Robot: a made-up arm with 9 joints. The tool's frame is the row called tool.
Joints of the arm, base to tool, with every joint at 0 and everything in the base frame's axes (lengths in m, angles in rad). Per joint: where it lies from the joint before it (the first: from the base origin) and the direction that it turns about. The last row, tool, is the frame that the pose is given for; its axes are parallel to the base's.
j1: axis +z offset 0 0 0.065
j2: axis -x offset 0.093 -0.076 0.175
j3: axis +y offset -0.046 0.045 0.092
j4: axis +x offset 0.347 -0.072 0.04
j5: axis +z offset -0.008 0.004 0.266
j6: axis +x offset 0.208 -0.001 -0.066
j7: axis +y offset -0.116 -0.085 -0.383
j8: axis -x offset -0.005 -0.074 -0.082
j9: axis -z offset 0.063 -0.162 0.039
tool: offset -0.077 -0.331 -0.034
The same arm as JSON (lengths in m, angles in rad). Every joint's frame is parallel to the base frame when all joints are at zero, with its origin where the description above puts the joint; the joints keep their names.
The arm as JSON. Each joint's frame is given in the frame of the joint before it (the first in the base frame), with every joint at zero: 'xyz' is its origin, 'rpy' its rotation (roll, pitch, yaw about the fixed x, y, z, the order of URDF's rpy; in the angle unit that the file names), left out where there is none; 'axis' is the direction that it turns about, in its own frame. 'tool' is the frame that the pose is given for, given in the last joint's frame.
{"units": {"length": "m", "angle": "rad"}, "joints": [
  {"name": "j1", "type": "revolute", "origin": {"xyz": [0.0, 0.0, 0.065]}, "axis": "+z"},
  {"name": "j2", "type": "revolute", "origin": {"xyz": [0.093, -0.076, 0.175]}, "axis": "-x"},
  {"name": "j3", "type": "revolute", "origin": {"xyz": [-0.046, 0.045, 0.092]}, "axis": "+y"},
  {"name": "j4", "type": "revolute", "origin": {"xyz": [0.347, -0.072, 0.04]}, "axis": "+x"},
  {"name": "j5", "type": "revolute", "origin": {"xyz": [-0.008, 0.004, 0.266]}, "axis": "+z"},
  {"name": "j6", "type": "revolute", "origin": {"xyz": [0.208, -0.001, -0.066]}, "axis": "+x"},
  {"name": "j7", "type": "revolute", "origin": {"xyz": [-0.116, -0.085, -0.383]}, "axis": "+y"},
  {"name": "j8", "type": "revolute", "origin": {"xyz": [-0.005, -0.074, -0.082]}, "axis": "-x"},
  {"name": "j9", "type": "revolute", "origin": {"xyz": [0.063, -0.162, 0.039]}, "axis": "-z"}
], "tool": {"origin": {"xyz": [-0.077, -0.331, -0.034]}}}

